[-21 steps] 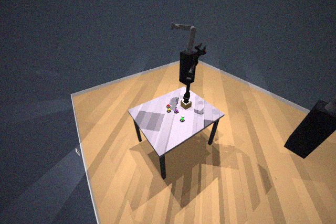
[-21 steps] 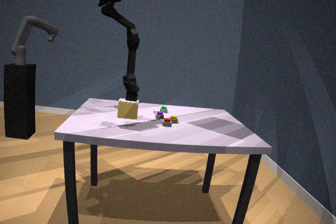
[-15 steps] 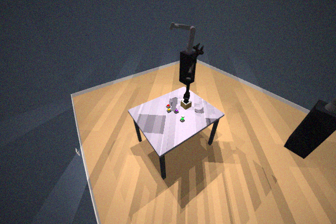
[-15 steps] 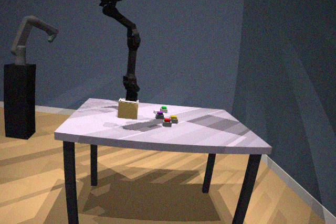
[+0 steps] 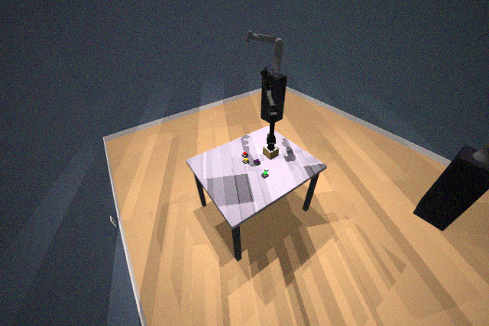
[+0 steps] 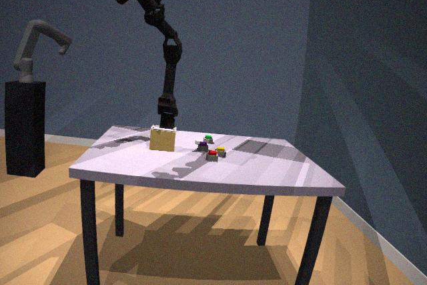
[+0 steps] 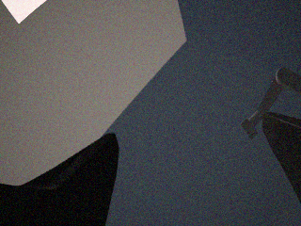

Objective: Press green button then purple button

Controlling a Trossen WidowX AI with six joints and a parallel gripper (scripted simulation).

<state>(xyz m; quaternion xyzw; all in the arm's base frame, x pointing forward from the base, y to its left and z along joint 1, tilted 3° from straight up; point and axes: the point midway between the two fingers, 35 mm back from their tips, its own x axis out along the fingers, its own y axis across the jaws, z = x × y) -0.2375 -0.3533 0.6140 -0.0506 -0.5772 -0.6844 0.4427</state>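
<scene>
Right now the green button is 73 cm below my gripper tip, 52 cm to the left of it and 48 cm ahead of it. Also, from my gripper tip: yellow button (73 cm below, 50 cm ahead, 26 cm to the left); red button (73 cm below, 45 cm ahead, 18 cm to the left); purple button (73 cm below, 43 cm ahead, 34 cm to the left).
</scene>
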